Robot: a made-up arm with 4 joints.
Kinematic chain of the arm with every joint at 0, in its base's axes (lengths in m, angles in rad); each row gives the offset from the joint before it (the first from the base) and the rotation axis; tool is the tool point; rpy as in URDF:
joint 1: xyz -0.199 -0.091 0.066 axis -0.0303 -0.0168 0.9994
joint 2: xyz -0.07 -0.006 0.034 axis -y
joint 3: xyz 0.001 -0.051 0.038 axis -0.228 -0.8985 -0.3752
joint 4: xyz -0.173 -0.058 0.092 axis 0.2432 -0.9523 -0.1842
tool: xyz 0.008 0.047 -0.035 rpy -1.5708 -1.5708 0
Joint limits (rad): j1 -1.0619..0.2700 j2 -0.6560..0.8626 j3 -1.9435..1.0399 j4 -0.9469..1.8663
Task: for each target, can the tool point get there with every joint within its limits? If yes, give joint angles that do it. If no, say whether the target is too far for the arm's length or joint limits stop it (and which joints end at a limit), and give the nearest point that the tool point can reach.
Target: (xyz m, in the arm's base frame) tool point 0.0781 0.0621 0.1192
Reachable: no: joint limits stop it (at a limit: joint 1, joint 3, joint 4) | nearest point -0.0390 -0.1835 0.1115 | short by 0.272 m
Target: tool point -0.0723 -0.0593 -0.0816
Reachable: no: joint limits stop it (at a limit: joint 1, joint 2, joint 3) | nearest point -0.2565 -0.0039 -0.0718 | short by 0.193 m
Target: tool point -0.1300 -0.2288 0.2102
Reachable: yes | joints -0.0323 -0.4659 -1.4994 1.0433
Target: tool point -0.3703 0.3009 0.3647
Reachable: no: too far | nearest point -0.3664 0.0957 0.2300 | short by 0.245 m
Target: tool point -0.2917 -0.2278 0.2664
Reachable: yes | joints -0.7235 -0.3668 -1.4194 -0.2526
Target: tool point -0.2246 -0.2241 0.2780
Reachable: yes | joints -0.1208 -0.5082 -1.0230 0.1602
